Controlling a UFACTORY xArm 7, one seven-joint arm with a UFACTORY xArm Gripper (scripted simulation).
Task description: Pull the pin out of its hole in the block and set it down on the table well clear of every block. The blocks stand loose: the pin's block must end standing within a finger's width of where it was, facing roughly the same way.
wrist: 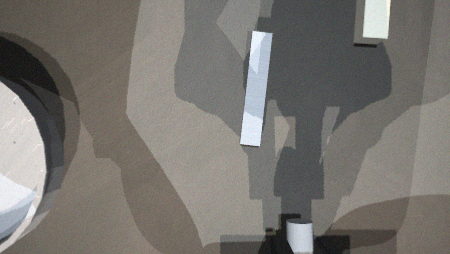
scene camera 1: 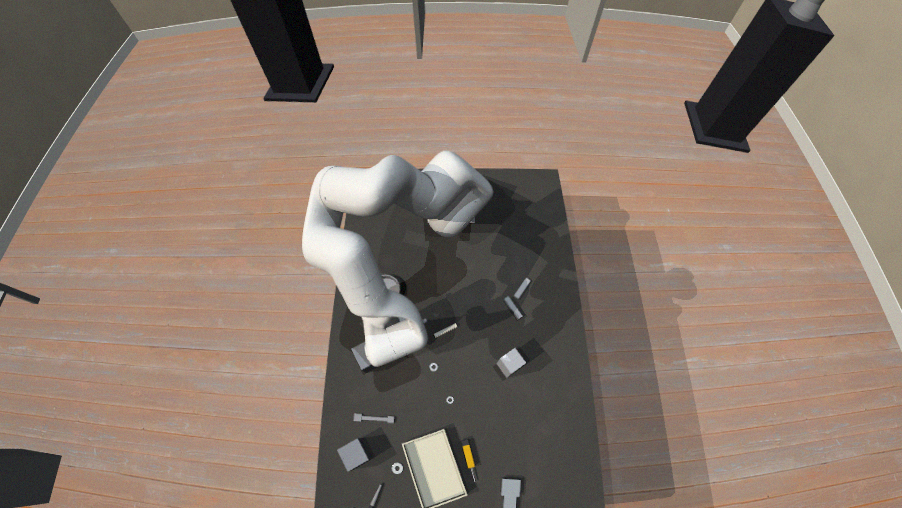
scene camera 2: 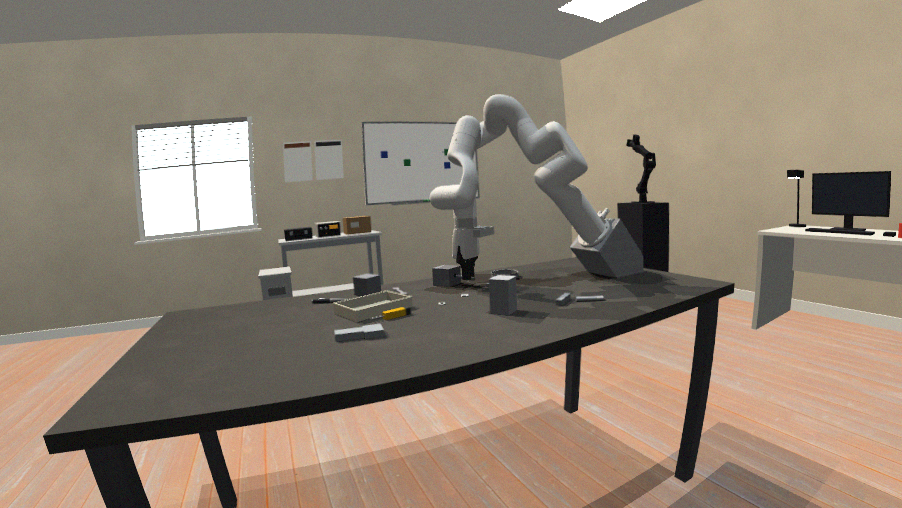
A grey bar (wrist: 260,47): 17 cm from the lens.
